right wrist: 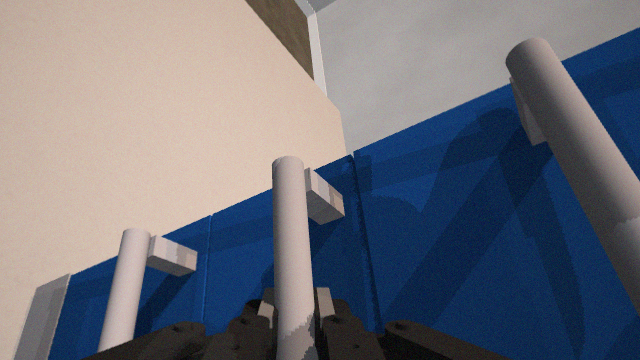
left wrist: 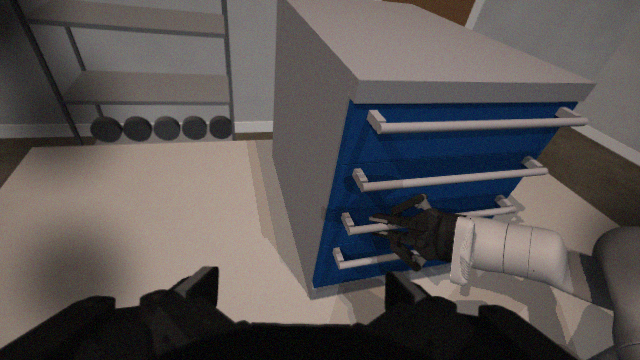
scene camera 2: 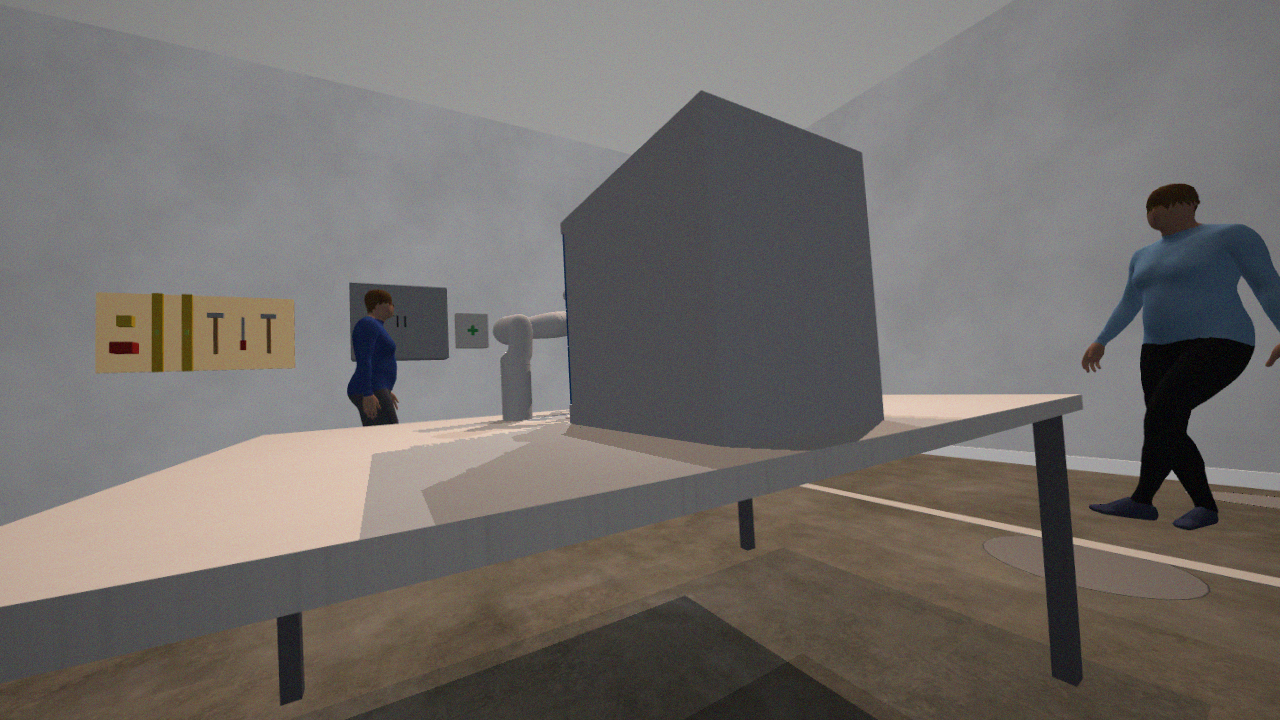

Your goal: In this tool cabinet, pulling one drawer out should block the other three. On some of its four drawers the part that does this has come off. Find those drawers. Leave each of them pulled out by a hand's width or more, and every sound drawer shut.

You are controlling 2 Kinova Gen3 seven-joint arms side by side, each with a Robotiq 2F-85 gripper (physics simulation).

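Note:
The grey tool cabinet (scene camera 2: 716, 286) (left wrist: 310, 150) stands on the table, its blue drawer fronts flush and all four drawers shut in the left wrist view. The top handle (left wrist: 480, 125), second handle (left wrist: 450, 179) (right wrist: 575, 125), third handle (left wrist: 367, 228) (right wrist: 291, 225) and bottom handle (left wrist: 365, 262) (right wrist: 122, 295) are pale bars. My right gripper (left wrist: 370, 223) (right wrist: 297, 310) is shut on the third drawer's handle, near one end. My left gripper (left wrist: 302, 287) is open and empty, in front of the cabinet and apart from it. The drawer fronts are hidden in the scene view.
The table (scene camera 2: 179, 510) (left wrist: 150, 200) (right wrist: 125, 100) carries the cabinet. My right arm (scene camera 2: 516, 367) (left wrist: 520, 252) reaches across in front of the lower drawers. A shelf rack (left wrist: 227, 65) stands behind the table. Two people, one in dark blue (scene camera 2: 373, 353) and one in light blue (scene camera 2: 1194, 277), stand beyond the table.

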